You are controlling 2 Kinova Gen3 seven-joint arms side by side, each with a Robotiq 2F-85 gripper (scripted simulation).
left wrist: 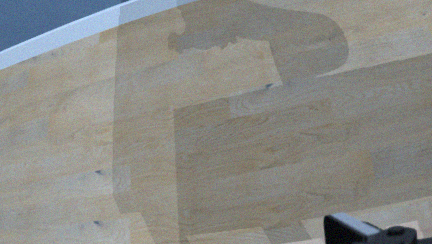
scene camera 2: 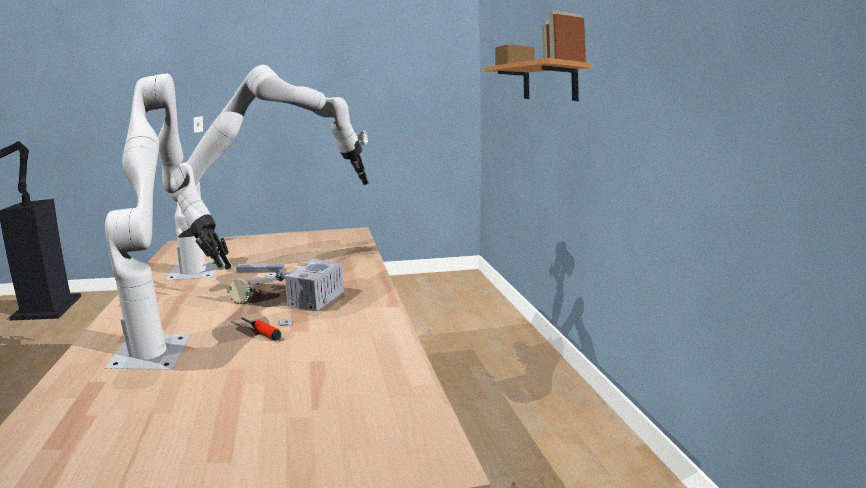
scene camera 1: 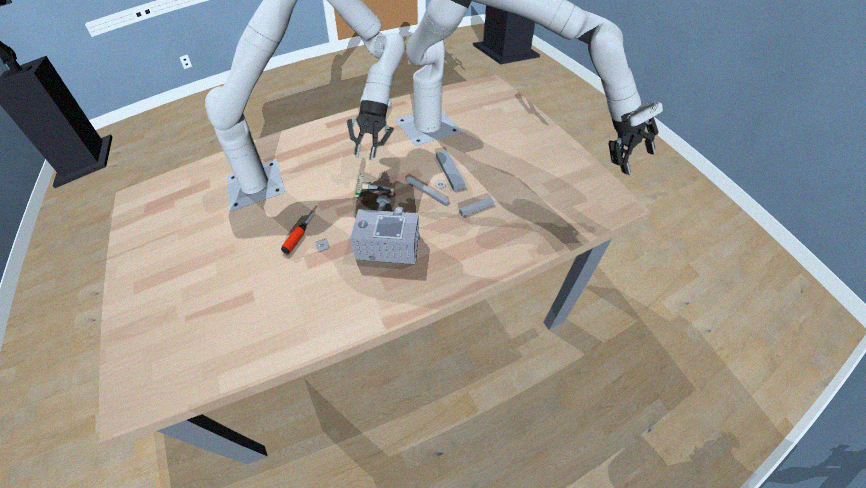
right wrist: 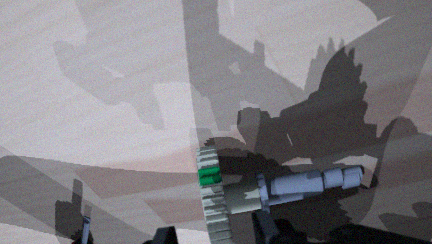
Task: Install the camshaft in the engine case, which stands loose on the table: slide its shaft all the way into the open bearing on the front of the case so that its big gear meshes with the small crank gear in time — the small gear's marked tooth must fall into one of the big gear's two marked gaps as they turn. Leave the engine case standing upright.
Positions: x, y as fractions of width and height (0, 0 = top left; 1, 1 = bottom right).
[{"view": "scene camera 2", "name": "engine case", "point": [0.36, 0.59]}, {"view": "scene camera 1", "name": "right gripper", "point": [0.42, 0.32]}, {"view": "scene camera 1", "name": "engine case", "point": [0.44, 0.48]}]
